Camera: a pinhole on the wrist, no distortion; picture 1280 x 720 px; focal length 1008.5 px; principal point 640.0 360.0 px. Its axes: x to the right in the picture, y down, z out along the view. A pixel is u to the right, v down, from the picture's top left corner.
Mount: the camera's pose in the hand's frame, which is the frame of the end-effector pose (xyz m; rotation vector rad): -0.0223 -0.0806 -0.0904 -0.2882 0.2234 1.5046
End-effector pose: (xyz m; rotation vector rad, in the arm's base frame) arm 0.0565 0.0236 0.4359 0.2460 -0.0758 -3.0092
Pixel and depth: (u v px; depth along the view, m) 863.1 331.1 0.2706
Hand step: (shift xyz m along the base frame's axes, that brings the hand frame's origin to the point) 0.0028 -0.0542 0.1515
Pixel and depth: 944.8 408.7 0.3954
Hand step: 0.0250 -0.1439 0.2579
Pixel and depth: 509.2 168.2 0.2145
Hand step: -0.0346 0.0427 0.1177
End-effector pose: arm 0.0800 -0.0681 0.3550 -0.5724 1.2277 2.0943
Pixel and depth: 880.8 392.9 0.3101
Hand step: -0.0458 0.1132 0.1630
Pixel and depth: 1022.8 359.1 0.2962
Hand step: -0.0759 0.0838 0.1619
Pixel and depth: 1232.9 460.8 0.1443
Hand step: -0.0084 -0.0121 0.0604
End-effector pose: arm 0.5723 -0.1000 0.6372 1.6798 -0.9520 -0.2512
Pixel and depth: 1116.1 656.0 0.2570
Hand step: -0.1862 -0.0146 0.0391
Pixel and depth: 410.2 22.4 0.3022
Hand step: -0.0689 -0.2024 -0.1036
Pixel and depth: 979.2 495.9 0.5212
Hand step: -0.3900 -0.1866 0.0797
